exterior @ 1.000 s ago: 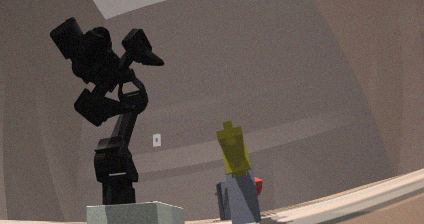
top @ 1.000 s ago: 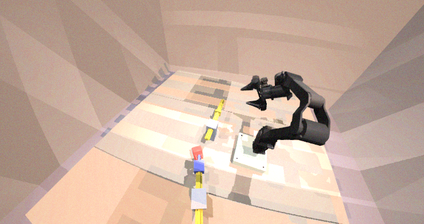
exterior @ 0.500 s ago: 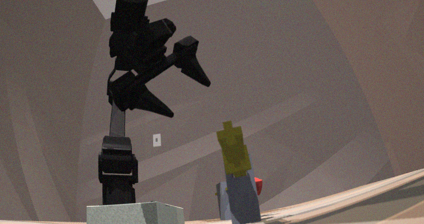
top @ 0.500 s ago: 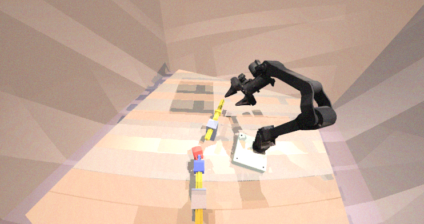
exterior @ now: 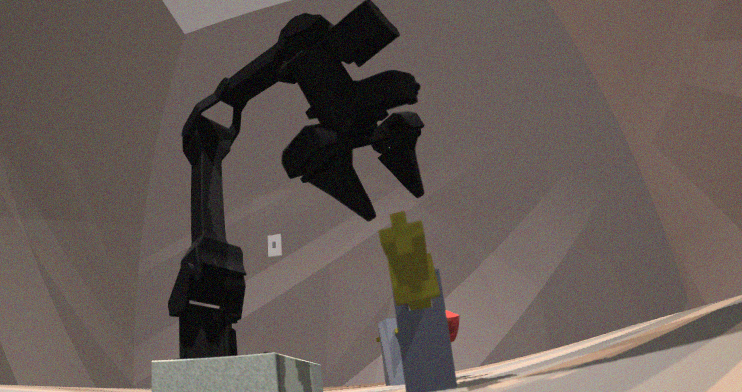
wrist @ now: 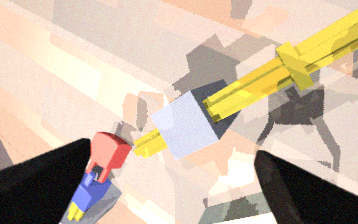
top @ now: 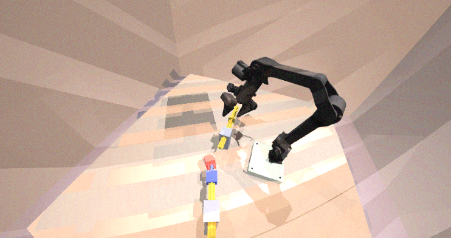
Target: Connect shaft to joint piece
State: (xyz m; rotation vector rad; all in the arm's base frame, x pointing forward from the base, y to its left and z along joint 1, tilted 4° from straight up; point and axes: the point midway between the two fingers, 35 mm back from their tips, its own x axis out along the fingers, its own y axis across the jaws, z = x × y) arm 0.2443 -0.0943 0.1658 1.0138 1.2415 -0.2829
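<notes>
Right now the red square joint piece is 5 cm ahead of my gripper tip, 18 cm to the left of it and 11 cm below it.
</notes>
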